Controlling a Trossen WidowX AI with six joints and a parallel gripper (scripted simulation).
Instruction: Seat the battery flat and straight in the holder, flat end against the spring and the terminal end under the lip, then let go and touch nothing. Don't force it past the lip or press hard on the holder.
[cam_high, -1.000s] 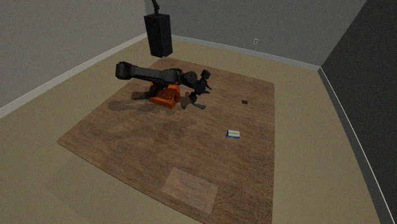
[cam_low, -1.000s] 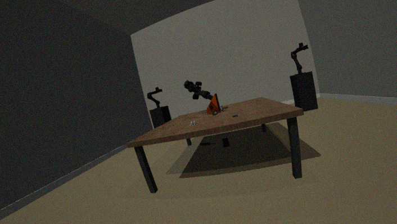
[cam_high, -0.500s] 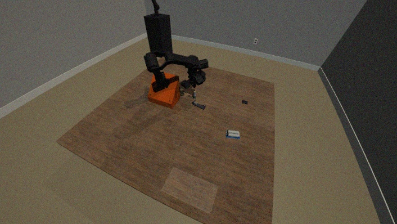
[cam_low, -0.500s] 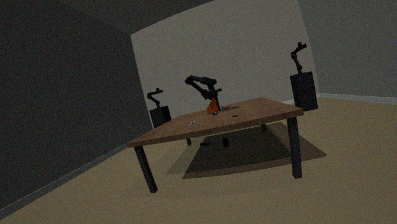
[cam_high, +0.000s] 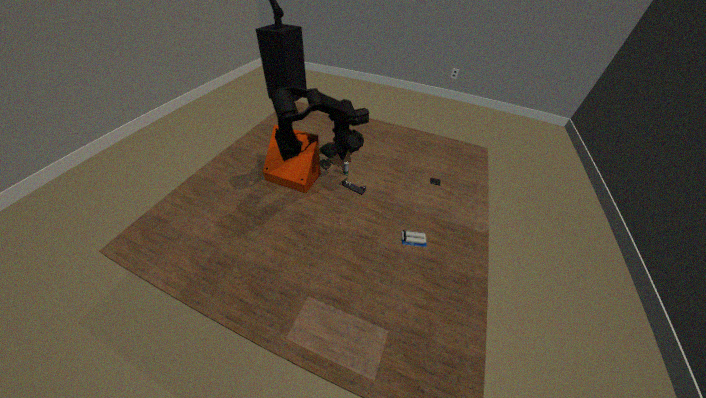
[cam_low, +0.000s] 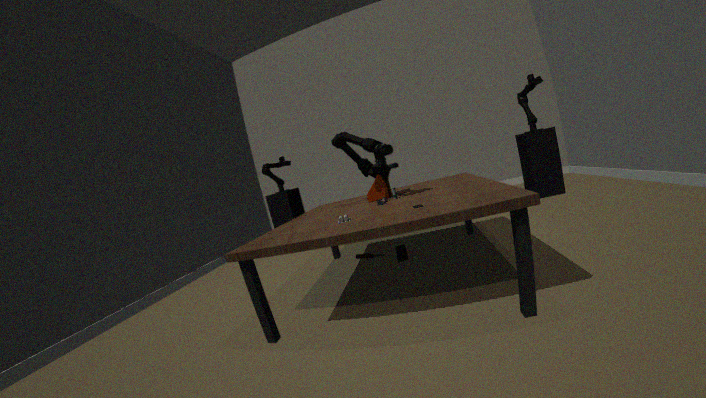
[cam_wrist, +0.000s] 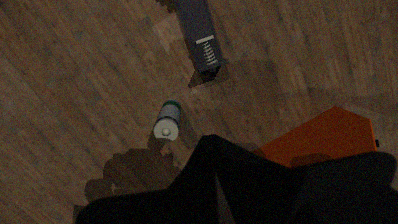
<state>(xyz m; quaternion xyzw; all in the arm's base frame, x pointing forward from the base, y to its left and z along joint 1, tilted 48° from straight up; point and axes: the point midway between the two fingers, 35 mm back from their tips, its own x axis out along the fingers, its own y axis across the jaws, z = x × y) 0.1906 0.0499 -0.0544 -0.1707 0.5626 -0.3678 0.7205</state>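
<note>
My gripper tip is 30 mm to the right of the battery and 70 mm above it. Round my gripper tip: black battery cover (400 mm ahead, 180 mm to the left, 100 mm below); battery blister pack (390 mm ahead, 180 mm to the right, 100 mm below).
</note>
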